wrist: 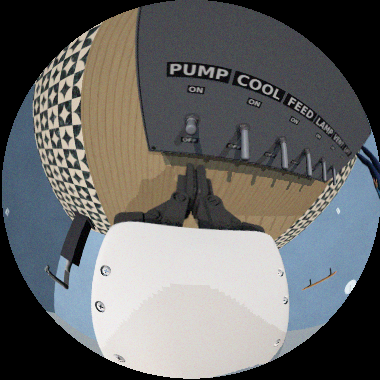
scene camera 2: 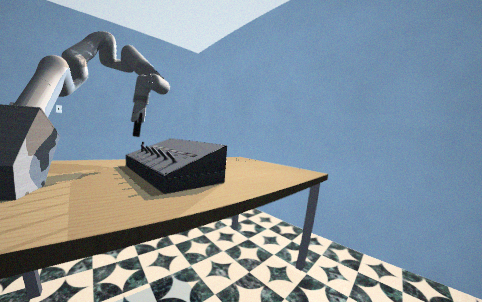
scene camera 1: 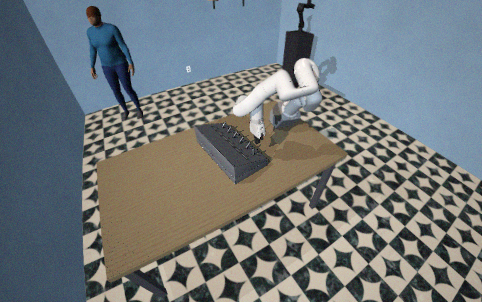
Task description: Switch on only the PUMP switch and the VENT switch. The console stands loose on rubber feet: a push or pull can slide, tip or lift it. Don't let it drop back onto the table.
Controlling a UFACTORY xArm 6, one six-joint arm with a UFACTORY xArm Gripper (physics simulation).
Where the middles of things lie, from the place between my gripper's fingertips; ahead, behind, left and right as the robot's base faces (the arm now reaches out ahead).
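Labels:
Dark grey console (scene camera 2: 197, 164): 8 cm below my hand, 13 cm ahead of it, 15 cm to the right of it.

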